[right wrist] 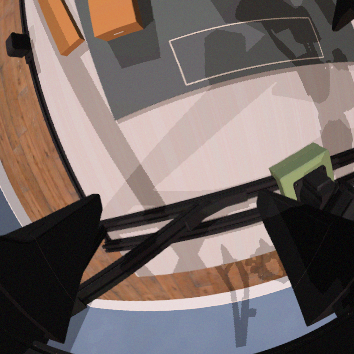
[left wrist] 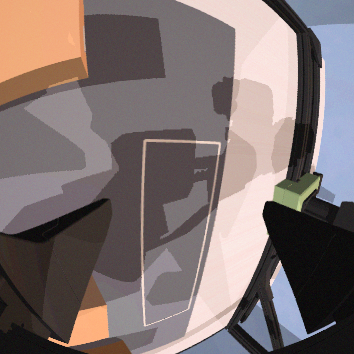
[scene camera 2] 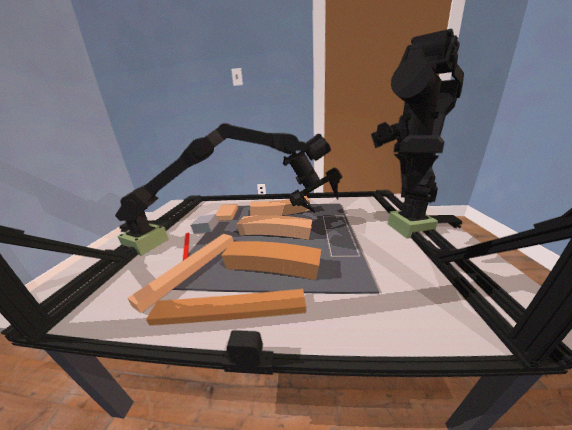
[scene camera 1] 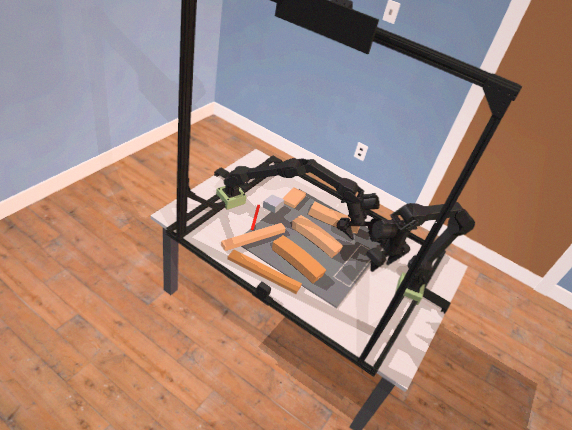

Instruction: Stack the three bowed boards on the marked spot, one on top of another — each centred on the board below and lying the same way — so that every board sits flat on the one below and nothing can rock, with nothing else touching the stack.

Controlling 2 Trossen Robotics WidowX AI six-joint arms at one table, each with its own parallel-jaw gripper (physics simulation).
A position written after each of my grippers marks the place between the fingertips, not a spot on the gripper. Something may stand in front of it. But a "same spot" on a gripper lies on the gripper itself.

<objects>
My right gripper shows in the right wrist view [180, 199], in scene camera 2 and in scene camera 1. One and the same spot on my right gripper: [scene camera 2: 414, 165] is [scene camera 1: 373, 262].
</objects>
